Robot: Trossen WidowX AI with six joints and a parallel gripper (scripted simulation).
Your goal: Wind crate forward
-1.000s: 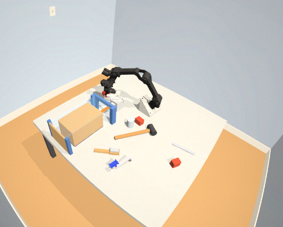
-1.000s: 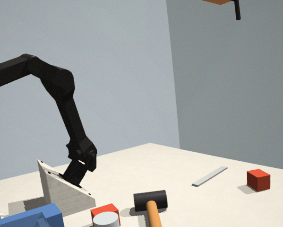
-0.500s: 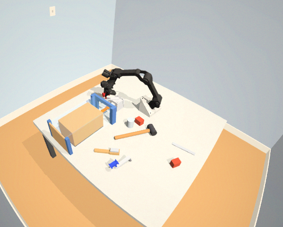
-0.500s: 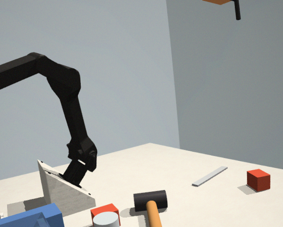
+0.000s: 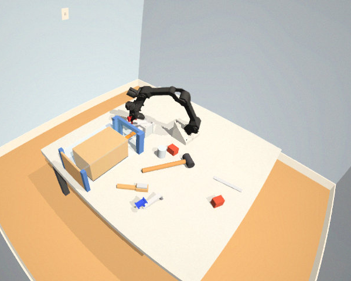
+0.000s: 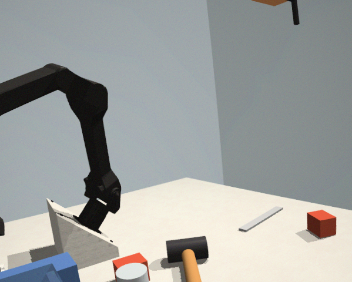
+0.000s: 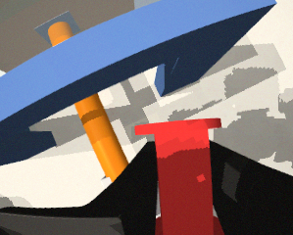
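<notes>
The blue frame lies 6 cm ahead of my gripper tip, 5 cm to the left of it and 3 cm below it. Also, from my gripper tip: grey crank bar (5 cm behind, 3 cm to the left, 3 cm below); grey winch (12 cm behind, 10 cm below, 5 cm to the left); red knob (1 cm to the left, 1 cm behind).
</notes>
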